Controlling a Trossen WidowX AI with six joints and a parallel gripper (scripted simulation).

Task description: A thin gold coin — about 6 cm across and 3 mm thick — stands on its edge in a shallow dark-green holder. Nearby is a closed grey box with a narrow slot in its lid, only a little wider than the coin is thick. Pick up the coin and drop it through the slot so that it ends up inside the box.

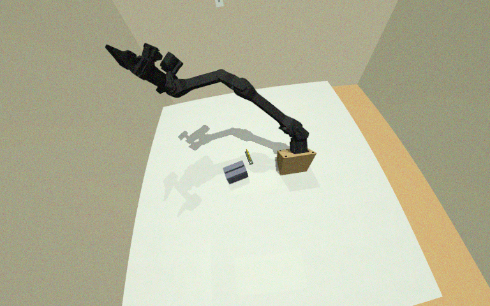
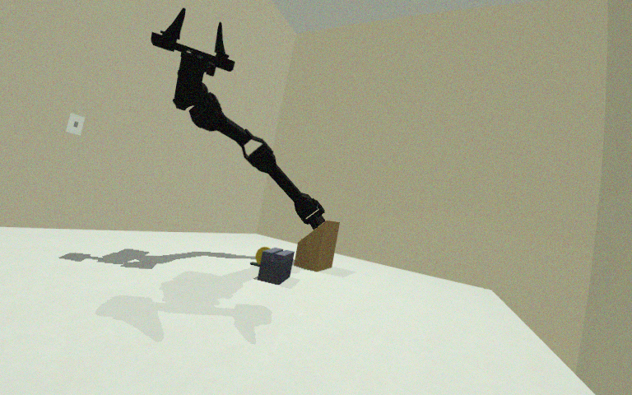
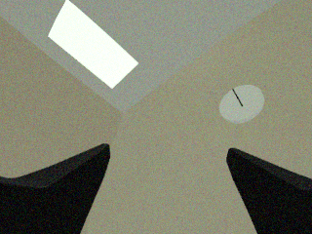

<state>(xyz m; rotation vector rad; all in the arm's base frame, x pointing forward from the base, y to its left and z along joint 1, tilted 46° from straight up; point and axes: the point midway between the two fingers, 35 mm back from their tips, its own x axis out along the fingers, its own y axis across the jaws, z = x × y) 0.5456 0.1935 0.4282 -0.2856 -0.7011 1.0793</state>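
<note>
My gripper tip is now 330 mm past the gold coin, 80 mm to the right of it and 570 mm above it.
</note>
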